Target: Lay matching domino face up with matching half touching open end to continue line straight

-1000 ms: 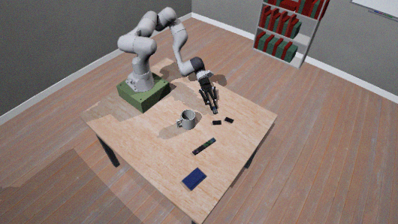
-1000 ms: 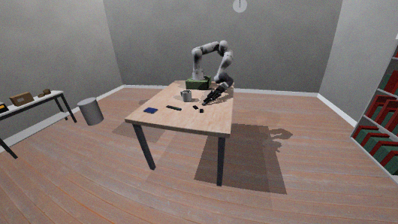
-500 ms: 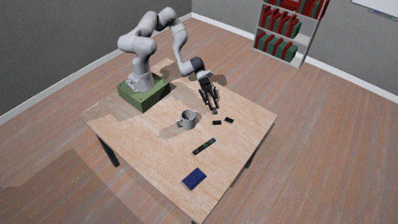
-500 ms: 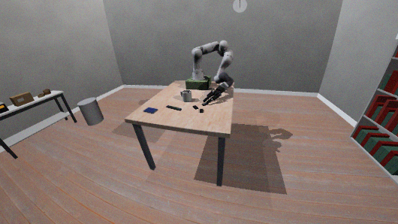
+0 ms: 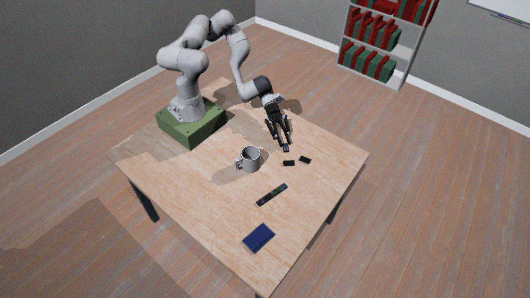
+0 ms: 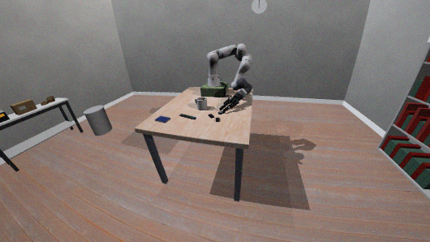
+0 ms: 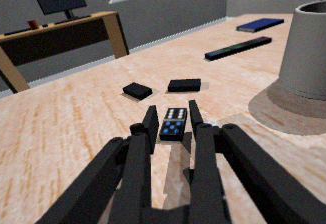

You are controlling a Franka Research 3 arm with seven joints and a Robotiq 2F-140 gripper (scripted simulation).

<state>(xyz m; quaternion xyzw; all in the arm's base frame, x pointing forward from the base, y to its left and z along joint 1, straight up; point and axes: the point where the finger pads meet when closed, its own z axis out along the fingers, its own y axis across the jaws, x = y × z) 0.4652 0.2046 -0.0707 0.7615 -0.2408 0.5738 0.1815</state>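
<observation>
Right now the black domino is 30 mm ahead of my hand, 20 mm to the right of it and 30 mm below it. From my hand the other things lie so: blue book: 220 mm ahead, 500 mm to the right, 30 mm below; then grey mug: 50 mm behind, 230 mm to the right, 10 mm above.
</observation>
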